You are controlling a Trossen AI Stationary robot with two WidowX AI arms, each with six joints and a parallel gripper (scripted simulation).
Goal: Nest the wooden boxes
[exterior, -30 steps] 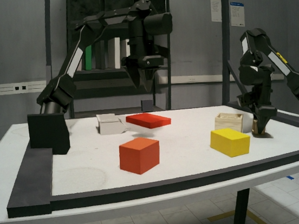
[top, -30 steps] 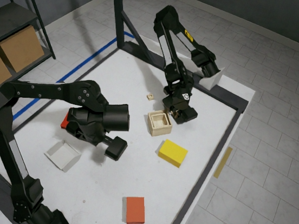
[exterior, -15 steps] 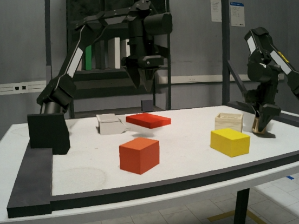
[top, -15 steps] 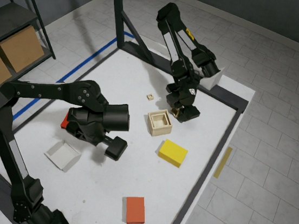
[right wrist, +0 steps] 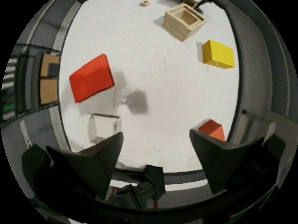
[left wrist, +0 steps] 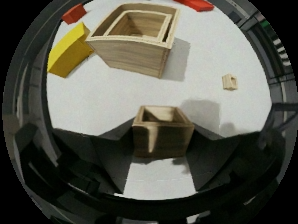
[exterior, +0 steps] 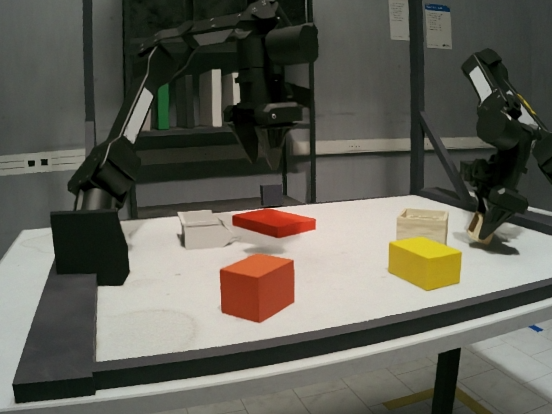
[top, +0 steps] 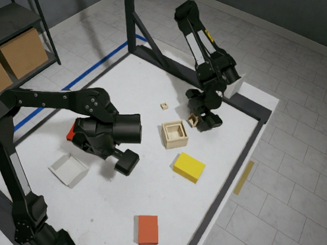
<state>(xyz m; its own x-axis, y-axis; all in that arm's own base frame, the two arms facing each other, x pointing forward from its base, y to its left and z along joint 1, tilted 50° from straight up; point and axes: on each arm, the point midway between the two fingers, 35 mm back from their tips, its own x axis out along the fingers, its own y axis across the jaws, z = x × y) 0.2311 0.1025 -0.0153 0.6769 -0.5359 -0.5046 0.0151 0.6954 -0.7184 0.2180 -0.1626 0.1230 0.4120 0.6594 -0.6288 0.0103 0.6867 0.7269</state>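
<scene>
Right now my left hand is 10 mm past the medium wooden box, 120 mm to the left of it and 30 mm above it. Round my left hand: biggest wooden box (10 mm behind, 120 mm to the right, 30 mm below); then small wooden box (20 mm below); then tiny wooden box (150 mm behind, 30 mm to the right, 50 mm below).
</scene>
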